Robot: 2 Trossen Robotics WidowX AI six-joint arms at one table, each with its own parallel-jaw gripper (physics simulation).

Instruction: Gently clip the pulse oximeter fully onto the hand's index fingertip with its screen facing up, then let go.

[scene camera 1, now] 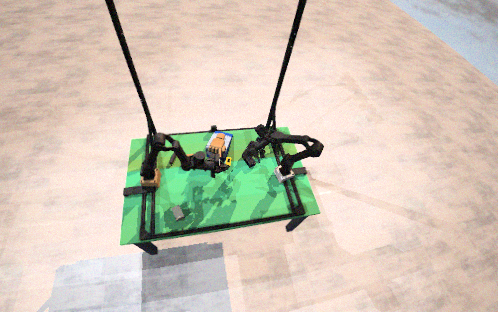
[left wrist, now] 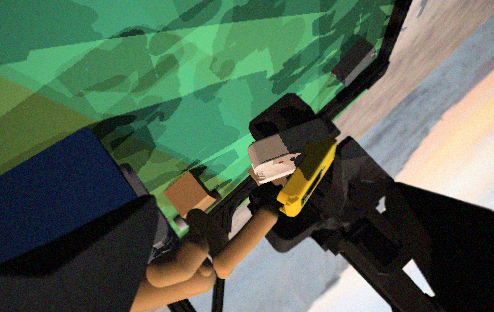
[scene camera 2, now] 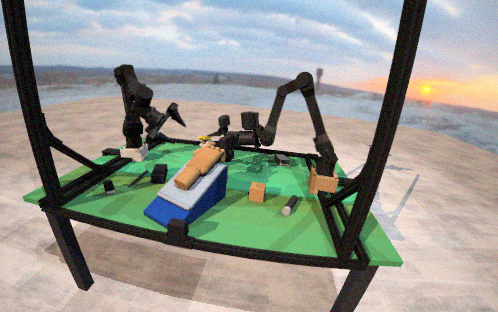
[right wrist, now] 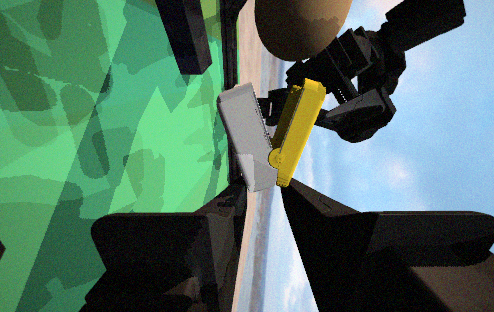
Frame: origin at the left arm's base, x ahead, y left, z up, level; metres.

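Seen in the pictures: left gripper, fingertip midpoint: [scene camera 1: 242, 156] [left wrist: 271, 200] [scene camera 2: 180, 134] [right wrist: 298, 82]; right gripper, fingertip midpoint: [scene camera 1: 229, 167] [left wrist: 331, 128] [scene camera 2: 207, 139] [right wrist: 263, 181]; left arm's base, link origin: [scene camera 1: 284, 171] [scene camera 2: 134, 146]; right arm's base, link origin: [scene camera 1: 149, 175] [scene camera 2: 324, 172].
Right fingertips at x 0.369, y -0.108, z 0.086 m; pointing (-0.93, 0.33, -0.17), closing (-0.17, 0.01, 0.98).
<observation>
Pixels of each thing's top centre, then the offset from my right fingertips to it.
- pulse oximeter, top centre: [right wrist: 318, 135] [left wrist: 322, 194] [scene camera 2: 205, 134] [scene camera 1: 228, 160] 0.006 m back, 0.035 m right, 0.028 m up
- orange cube, top centre: [left wrist: 200, 208] [scene camera 2: 258, 185] 0.195 m ahead, 0.216 m right, 0.094 m down
- dark cylinder, top centre: [left wrist: 202, 214] [scene camera 2: 291, 201] 0.302 m ahead, 0.276 m right, 0.117 m down
- grey box, top centre: [left wrist: 359, 67] [scene camera 2: 281, 157] [scene camera 1: 177, 212] 0.367 m ahead, 0.124 m left, 0.114 m down
- black box, top centre: [right wrist: 197, 24] [scene camera 2: 159, 169] [scene camera 1: 248, 158] 0.186 m back, 0.085 m right, 0.109 m down
- thin dark stick, top centre: [scene camera 2: 138, 177] 0.267 m back, 0.112 m right, 0.135 m down
The pulse oximeter [scene camera 1: 228, 161] [scene camera 2: 204, 138] [left wrist: 312, 175] [right wrist: 301, 132] has a yellow upper jaw and a pale grey lower jaw, spread in a V. My right gripper [scene camera 1: 223, 163] [scene camera 2: 214, 134] [right wrist: 263, 181] is shut on its hinge end. The tan hand [scene camera 1: 219, 142] [scene camera 2: 200, 167] lies on a sloped support, its extended index finger [left wrist: 247, 245] [right wrist: 302, 27] pointing toward the open jaws. The fingertip is close to the mouth, nearer the yellow jaw, with a small gap in the right wrist view. My left gripper [scene camera 1: 254, 157] [scene camera 2: 175, 129] is open and empty, beside the hand.
The blue sloped support [scene camera 2: 210, 192] [left wrist: 65, 185] stands under the hand. An orange cube [scene camera 2: 257, 192] [left wrist: 187, 192], a dark cylinder [scene camera 2: 289, 205], a grey box [scene camera 1: 178, 212] [scene camera 2: 282, 159] [left wrist: 355, 60], a black box [scene camera 2: 159, 173] and a thin dark stick [scene camera 2: 138, 178] lie around on the table.
</observation>
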